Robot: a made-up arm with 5 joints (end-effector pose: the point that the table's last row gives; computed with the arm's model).
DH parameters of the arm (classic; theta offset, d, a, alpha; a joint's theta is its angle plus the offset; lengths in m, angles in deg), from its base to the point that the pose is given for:
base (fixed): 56.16 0 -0.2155 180
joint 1: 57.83 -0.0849 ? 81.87
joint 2: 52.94 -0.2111 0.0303 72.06
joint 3: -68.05 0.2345 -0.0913 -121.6
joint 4: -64.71 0.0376 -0.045 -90
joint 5: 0 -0.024 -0.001 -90
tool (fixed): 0 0.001 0 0
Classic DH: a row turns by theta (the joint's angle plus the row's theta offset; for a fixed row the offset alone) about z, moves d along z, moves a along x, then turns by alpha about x.
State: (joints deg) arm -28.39 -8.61 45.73 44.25 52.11
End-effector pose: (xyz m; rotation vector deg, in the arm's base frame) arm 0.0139 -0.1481 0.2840 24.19 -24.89 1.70
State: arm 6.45 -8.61 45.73 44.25 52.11
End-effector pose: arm 0.0076 -0.2301 0.2840 15.85 -31.41 -32.06
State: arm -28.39 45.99 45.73 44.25 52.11
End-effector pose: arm 0.1384 -0.1065 0.1521 -2.08 21.53 -10.34
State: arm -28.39 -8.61 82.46 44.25 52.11
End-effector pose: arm 0.0476 -0.2181 0.3349 43.23 4.01 15.59
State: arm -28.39 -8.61 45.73 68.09 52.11
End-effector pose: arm 0.0239 -0.1290 0.2852 8.68 -21.45 -16.40
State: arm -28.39 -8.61 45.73 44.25 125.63
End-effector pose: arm 0.0143 -0.1474 0.2825 22.94 -97.17 -14.75
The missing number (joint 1, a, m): 0.0694
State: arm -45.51 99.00 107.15 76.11 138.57
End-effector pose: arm 0.2163 -0.1329 -0.0546 -37.10 25.47 0.69
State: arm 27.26 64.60 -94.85 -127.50 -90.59
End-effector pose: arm -0.0253 -0.4360 -0.0517 53.23 -142.04 -58.30
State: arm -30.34 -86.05 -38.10 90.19 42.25
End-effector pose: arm -0.0716 -0.1550 0.3239 62.35 -88.46 -105.12
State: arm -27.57 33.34 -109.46 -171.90 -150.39
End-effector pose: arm 0.2404 -0.2113 0.0469 94.98 -41.52 17.50
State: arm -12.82 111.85 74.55 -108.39 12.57
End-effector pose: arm 0.0442 -0.3145 -0.0596 132.57 2.33 1.46
